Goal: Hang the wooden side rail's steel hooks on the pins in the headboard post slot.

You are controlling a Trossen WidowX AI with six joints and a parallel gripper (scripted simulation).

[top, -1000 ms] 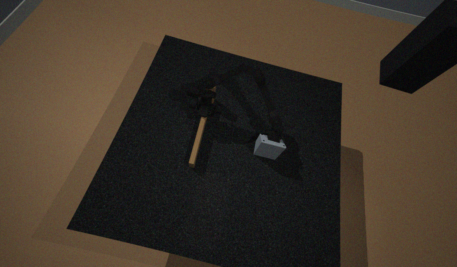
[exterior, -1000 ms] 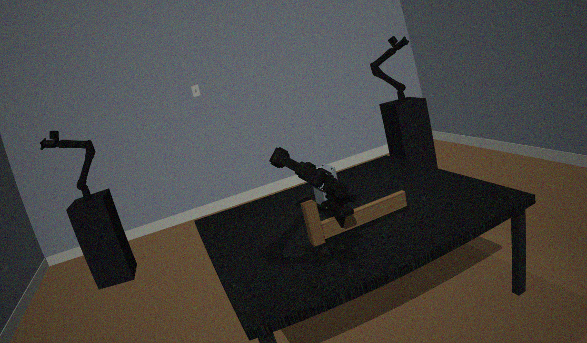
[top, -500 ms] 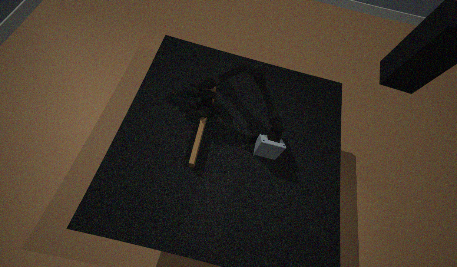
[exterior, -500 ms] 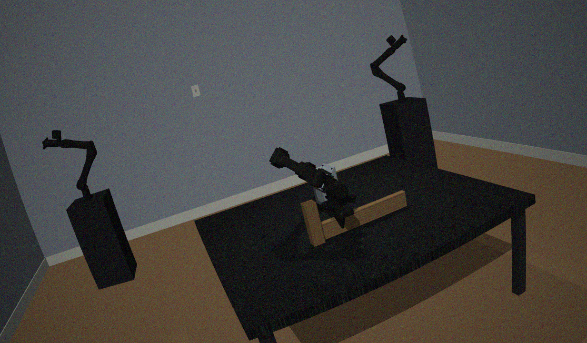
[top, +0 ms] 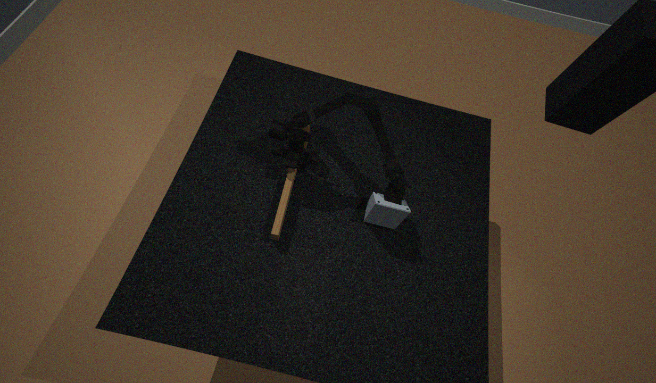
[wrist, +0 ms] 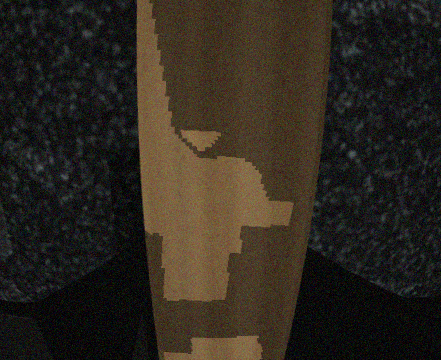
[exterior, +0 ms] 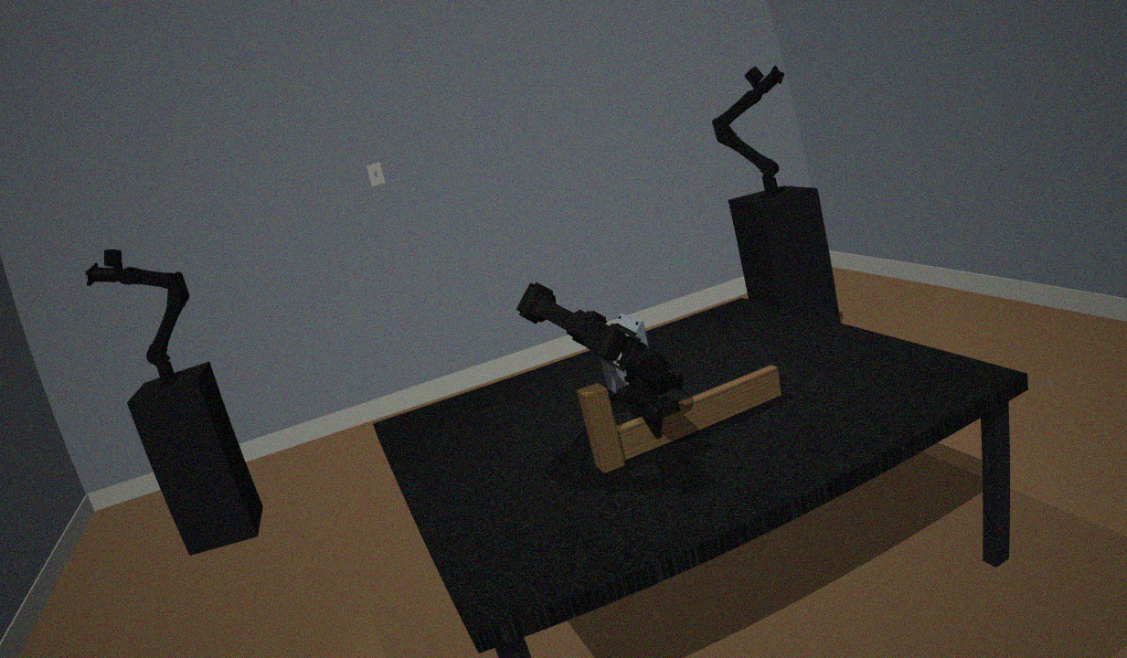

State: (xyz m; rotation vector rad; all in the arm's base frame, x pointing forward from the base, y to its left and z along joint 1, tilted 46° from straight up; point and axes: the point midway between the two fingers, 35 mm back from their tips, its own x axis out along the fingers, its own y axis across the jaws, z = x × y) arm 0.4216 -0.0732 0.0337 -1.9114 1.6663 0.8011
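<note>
My gripper tip is 110 mm to the left of the wooden headboard post, 50 mm below it and 10 mm short of it.
</note>
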